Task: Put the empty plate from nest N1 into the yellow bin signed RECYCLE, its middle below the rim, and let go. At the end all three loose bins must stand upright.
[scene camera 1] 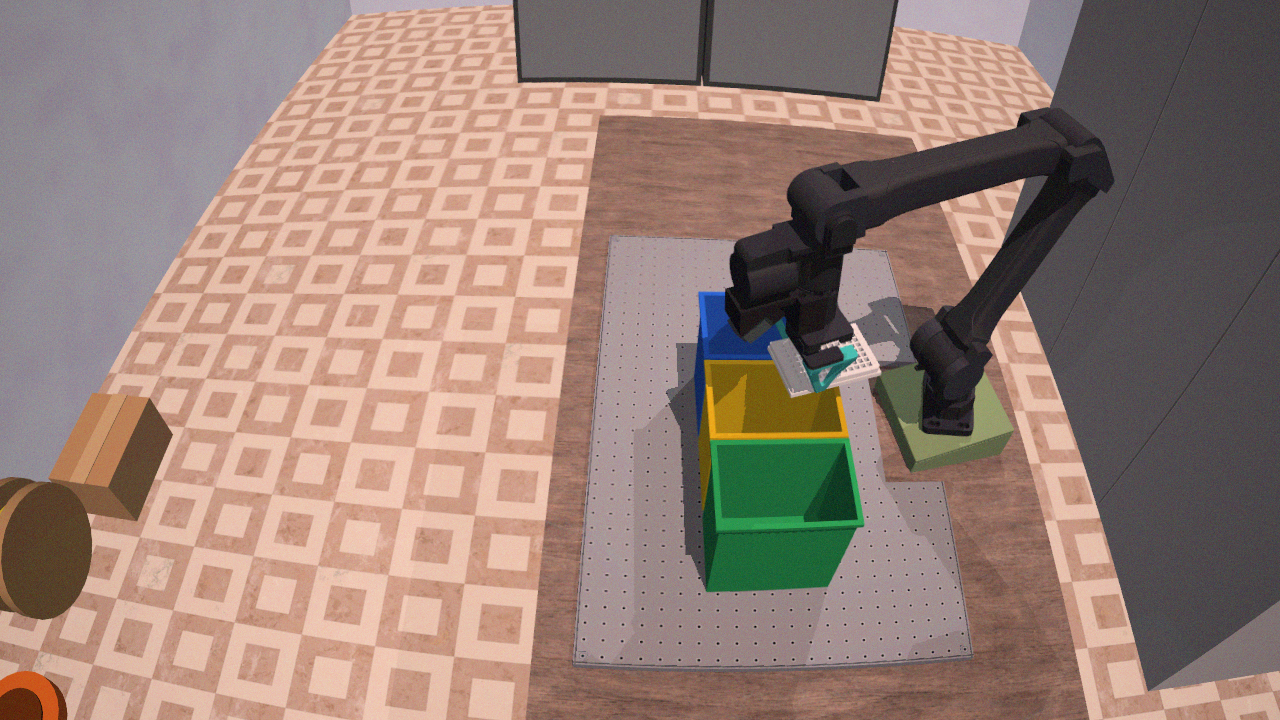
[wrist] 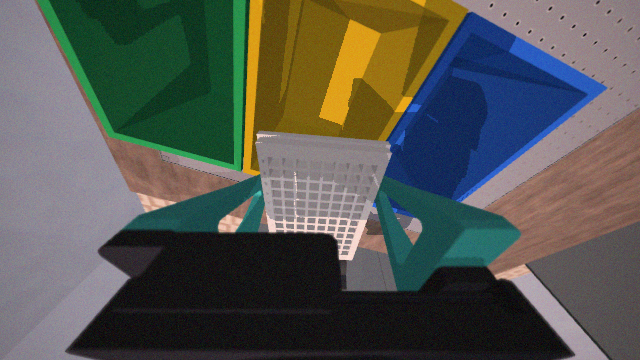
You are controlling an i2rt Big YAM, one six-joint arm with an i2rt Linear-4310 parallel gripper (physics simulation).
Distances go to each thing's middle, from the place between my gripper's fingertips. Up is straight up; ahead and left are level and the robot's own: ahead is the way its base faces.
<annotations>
The yellow bin [scene camera 1: 744, 399] lies 3 cm ahead of my hand, 2 cm to the left of it and 14 cm below it. From my hand the other things lie so: white plate [scene camera 1: 785, 356]: 2 cm behind, 1 cm to the right, 1 cm above; blue bin [scene camera 1: 716, 340]: 6 cm ahead, 11 cm to the right, 14 cm below; green bin [scene camera 1: 779, 514]: 15 cm to the left, 14 cm below.
</annotations>
